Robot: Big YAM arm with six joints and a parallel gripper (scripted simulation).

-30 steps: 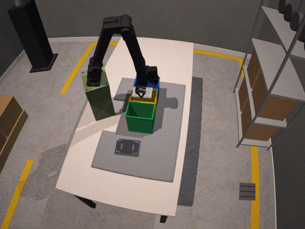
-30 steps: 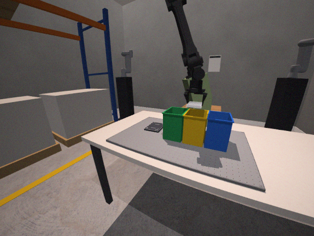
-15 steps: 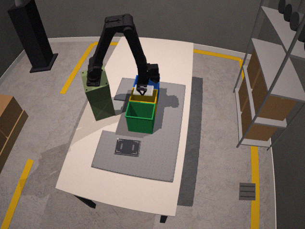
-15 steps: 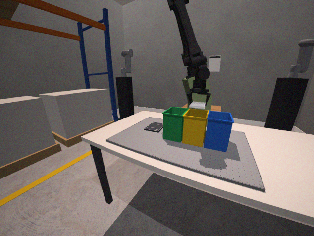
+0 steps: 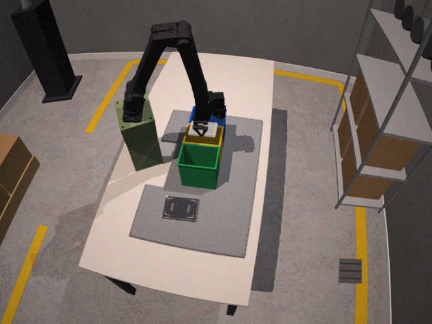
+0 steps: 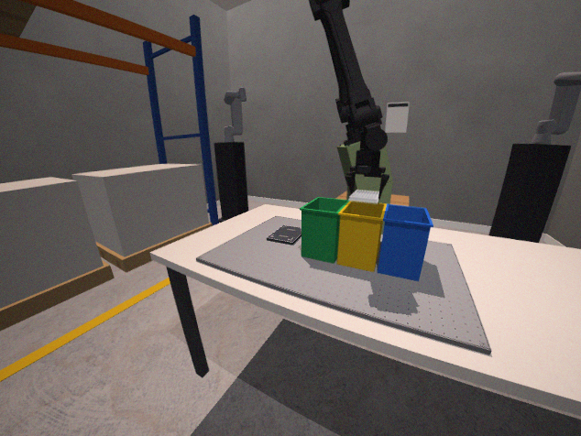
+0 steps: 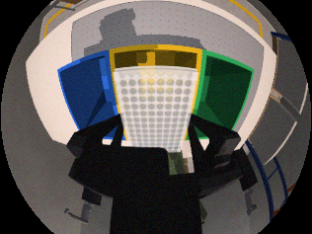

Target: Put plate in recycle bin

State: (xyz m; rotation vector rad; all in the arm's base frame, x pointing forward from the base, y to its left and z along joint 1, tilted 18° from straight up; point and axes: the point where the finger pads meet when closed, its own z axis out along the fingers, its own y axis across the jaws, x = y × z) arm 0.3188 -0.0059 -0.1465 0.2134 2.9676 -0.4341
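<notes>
Right now my hand is 13 cm above the yellow bin. The rest, counted from my hand: white 96-well plate right at my hand; then green bin 2 cm behind, 13 cm to the right, 13 cm below; then blue bin 2 cm ahead, 13 cm to the left, 13 cm below.
</notes>
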